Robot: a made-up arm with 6 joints. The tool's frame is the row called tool.
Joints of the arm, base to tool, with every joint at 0 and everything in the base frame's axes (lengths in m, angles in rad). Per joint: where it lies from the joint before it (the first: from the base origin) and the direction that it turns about. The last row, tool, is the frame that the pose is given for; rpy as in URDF.
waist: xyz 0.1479 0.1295 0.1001 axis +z
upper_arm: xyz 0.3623 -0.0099 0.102 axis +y
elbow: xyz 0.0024 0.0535 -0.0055 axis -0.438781 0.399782 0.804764
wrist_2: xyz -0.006 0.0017 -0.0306 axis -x
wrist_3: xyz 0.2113 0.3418 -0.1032 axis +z
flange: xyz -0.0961 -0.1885 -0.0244 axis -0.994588 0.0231 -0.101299
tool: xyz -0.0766 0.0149 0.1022 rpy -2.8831 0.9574 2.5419
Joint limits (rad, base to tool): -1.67..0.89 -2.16..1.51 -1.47..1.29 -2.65..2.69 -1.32..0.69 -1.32..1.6
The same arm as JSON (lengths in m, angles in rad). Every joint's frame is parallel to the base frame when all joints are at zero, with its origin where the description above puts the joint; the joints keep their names.
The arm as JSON. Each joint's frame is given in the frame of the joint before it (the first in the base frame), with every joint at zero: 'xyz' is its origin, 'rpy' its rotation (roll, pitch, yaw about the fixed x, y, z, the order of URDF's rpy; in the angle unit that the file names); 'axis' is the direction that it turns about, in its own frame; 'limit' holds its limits. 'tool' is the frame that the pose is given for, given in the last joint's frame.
{"units": {"length": "m", "angle": "rad"}, "joints": [{"name": "waist", "type": "revolute", "origin": {"xyz": [0.1479, 0.1295, 0.1001], "rpy": [0.0, 0.0, 0.0]}, "axis": [0.0, 0.0, 1.0], "limit": {"lower": -1.67, "upper": 0.89}}, {"name": "upper_arm", "type": "revolute", "origin": {"xyz": [0.3623, -0.0099, 0.102], "rpy": [0.0, 0.0, 0.0]}, "axis": [0.0, 1.0, 0.0], "limit": {"lower": -2.16, "upper": 1.51}}, {"name": "elbow", "type": "revolute", "origin": {"xyz": [0.0024, 0.0535, -0.0055], "rpy": [0.0, 0.0, 0.0]}, "axis": [-0.438781, 0.399782, 0.804764], "limit": {"lower": -1.47, "upper": 1.29}}, {"name": "wrist_2", "type": "revolute", "origin": {"xyz": [-0.006, 0.0017, -0.0306], "rpy": [0.0, 0.0, 0.0]}, "axis": [-1.0, 0.0, 0.0], "limit": {"lower": -2.65, "upper": 2.69}}, {"name": "wrist_3", "type": "revolute", "origin": {"xyz": [0.2113, 0.3418, -0.1032], "rpy": [0.0, 0.0, 0.0]}, "axis": [0.0, 0.0, 1.0], "limit": {"lower": -1.32, "upper": 0.69}}, {"name": "flange", "type": "revolute", "origin": {"xyz": [-0.0961, -0.1885, -0.0244], "rpy": [0.0, 0.0, 0.0]}, "axis": [-0.994588, 0.0231, -0.101299], "limit": {"lower": -1.32, "upper": 1.6}}], "tool": {"origin": {"xyz": [-0.0766, 0.0149, 0.1022], "rpy": [-2.8831, 0.9574, 2.5419]}}}
